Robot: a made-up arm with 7 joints.
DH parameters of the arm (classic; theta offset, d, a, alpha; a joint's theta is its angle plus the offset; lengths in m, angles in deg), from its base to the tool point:
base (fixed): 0 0 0 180
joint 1: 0 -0.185 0 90
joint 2: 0 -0.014 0 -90
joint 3: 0 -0.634 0 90
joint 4: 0 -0.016 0 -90
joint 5: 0 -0.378 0 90
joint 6: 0 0 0 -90
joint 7: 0 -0.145 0 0
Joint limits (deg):
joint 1: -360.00..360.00
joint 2: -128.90..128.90
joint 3: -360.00..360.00
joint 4: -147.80..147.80
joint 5: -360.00..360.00
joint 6: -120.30..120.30
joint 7: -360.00..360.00
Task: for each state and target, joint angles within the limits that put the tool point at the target. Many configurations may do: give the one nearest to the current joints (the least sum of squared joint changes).
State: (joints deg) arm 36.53 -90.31 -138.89 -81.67 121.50 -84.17 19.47
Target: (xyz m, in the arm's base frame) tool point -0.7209 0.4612 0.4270
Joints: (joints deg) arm 53.86 -89.45 -144.26 -77.16 124.12 -84.86 19.47
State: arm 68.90 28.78 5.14 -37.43 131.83 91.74 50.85
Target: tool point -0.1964 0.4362 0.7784
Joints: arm 72.98 -7.34 9.08 -70.79 140.52 94.62 50.85
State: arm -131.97 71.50 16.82 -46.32 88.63 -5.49 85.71
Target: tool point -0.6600 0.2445 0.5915
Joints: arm -137.66 92.93 30.59 -90.10 86.03 -12.60 85.71
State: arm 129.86 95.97 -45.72 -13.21 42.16 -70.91 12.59
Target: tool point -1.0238 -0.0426 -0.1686
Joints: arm 170.59 117.29 -54.08 -10.70 37.54 -56.65 12.59
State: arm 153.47 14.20 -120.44 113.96 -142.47 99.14 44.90
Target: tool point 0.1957 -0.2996 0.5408
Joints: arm 177.90 -5.77 -104.12 142.03 -144.21 73.35 44.90
